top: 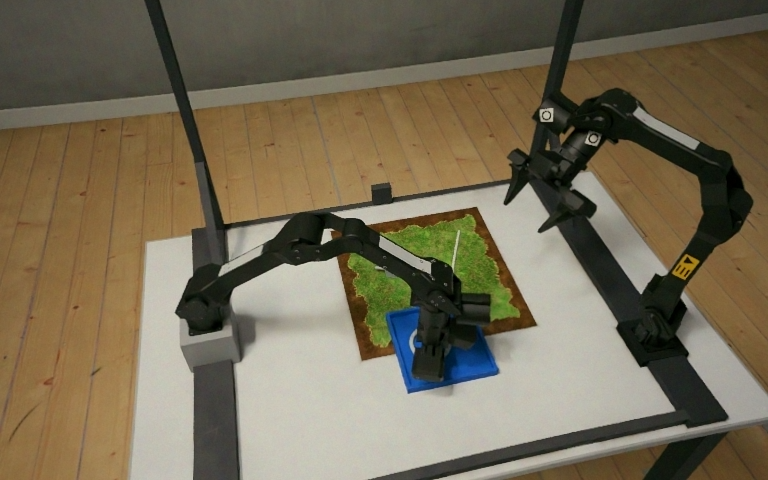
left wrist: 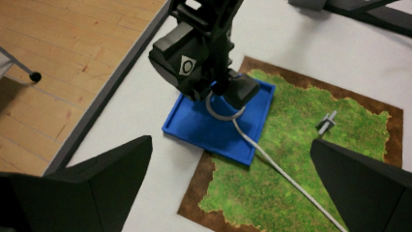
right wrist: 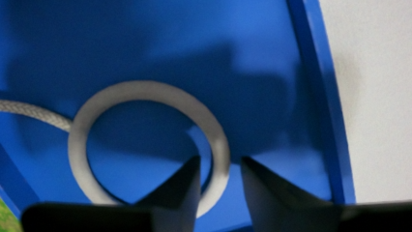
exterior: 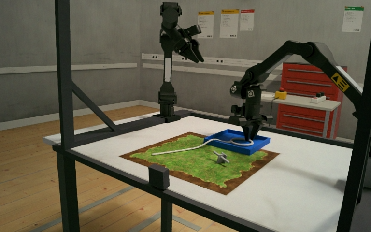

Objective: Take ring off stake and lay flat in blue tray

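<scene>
My right hand is 4 cm past the ring, 3 cm above it and 1 cm to the right of it. From my right hand the other things lie so: grey stake (24 cm behind, 7 cm to the right, 3 cm below); then blue tray (4 cm below, 4 cm behind, 3 cm to the left); then grass mat (24 cm behind, 6 cm below, 1 cm to the left).
</scene>
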